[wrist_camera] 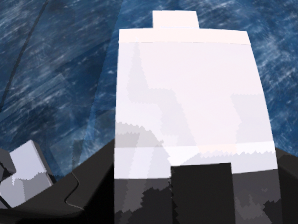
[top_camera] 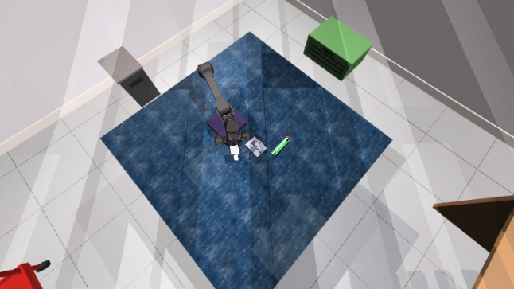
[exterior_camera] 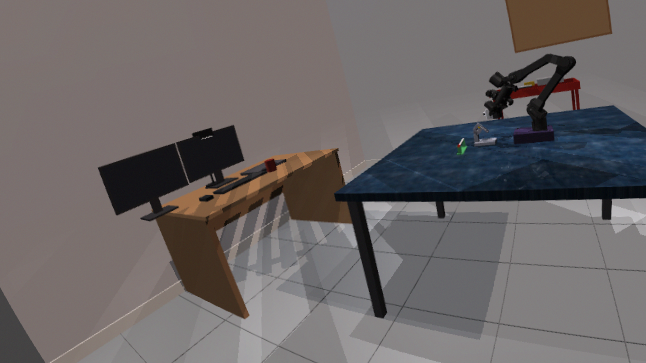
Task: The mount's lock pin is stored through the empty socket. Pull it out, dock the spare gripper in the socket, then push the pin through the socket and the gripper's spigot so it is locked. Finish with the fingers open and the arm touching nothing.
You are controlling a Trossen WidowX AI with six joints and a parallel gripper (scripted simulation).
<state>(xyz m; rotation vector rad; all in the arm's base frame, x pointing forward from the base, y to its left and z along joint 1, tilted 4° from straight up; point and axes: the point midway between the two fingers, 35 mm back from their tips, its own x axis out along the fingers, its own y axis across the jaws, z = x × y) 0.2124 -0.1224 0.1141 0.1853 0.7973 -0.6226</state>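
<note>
The mount lies 60 mm ahead of my gripper tip, 130 mm to the left of it and 70 mm below it. From my gripper tip the other things lie so: spare gripper (10 mm above); then green rest (160 mm ahead, 230 mm to the left, 110 mm below).
</note>
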